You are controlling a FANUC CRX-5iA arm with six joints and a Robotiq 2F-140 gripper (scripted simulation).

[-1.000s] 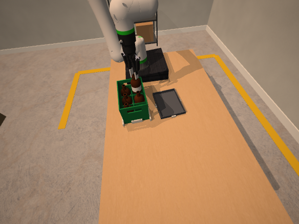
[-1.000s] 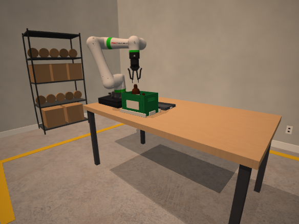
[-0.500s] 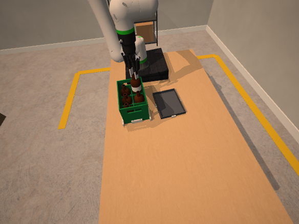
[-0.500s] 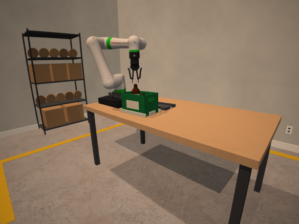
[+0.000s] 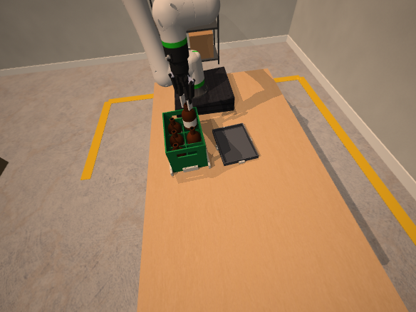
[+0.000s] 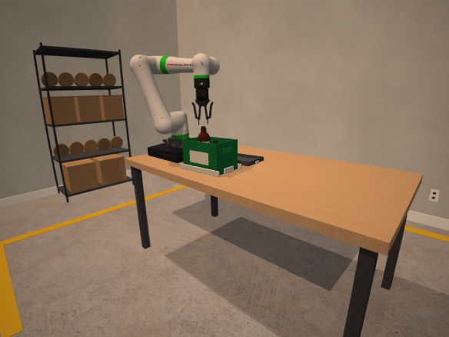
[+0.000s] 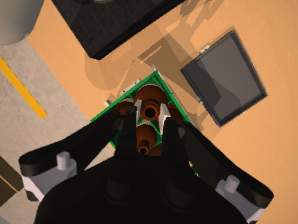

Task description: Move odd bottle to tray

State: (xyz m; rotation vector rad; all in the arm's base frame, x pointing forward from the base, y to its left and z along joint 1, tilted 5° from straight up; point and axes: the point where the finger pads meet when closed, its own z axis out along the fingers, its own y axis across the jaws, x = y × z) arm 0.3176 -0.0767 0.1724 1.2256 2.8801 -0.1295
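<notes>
My hand is 9 cm above the glass bottle. Round my hand: dark grey tray (24 cm below, 22 cm to the left, 12 cm ahead); green crate (17 cm below, 9 cm ahead, 5 cm to the right).
</notes>
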